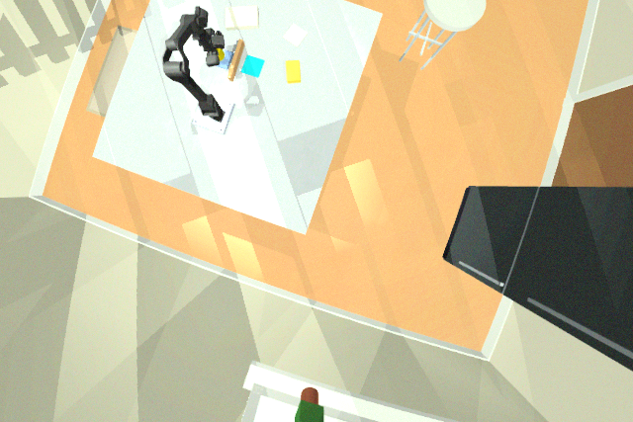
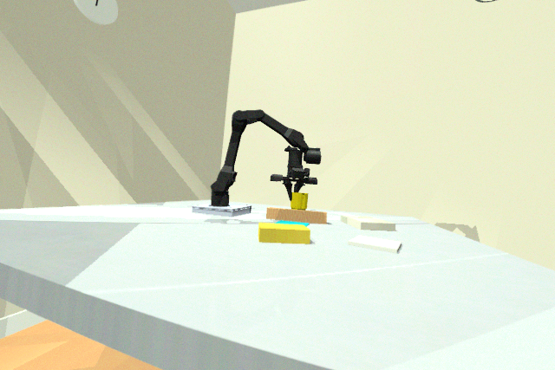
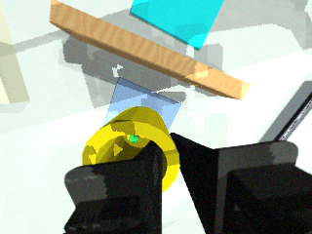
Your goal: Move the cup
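Now: the cyan pad 5 cm ahead of my gripper tip, 16 cm to the right of it and 8 cm below it. Round my gripper tip: blue pad (3 cm ahead, 2 cm to the left, 8 cm below); then yellow cup (2 cm ahead, 2 cm to the left); then wooden bar (4 cm ahead, 7 cm to the right, 6 cm below).
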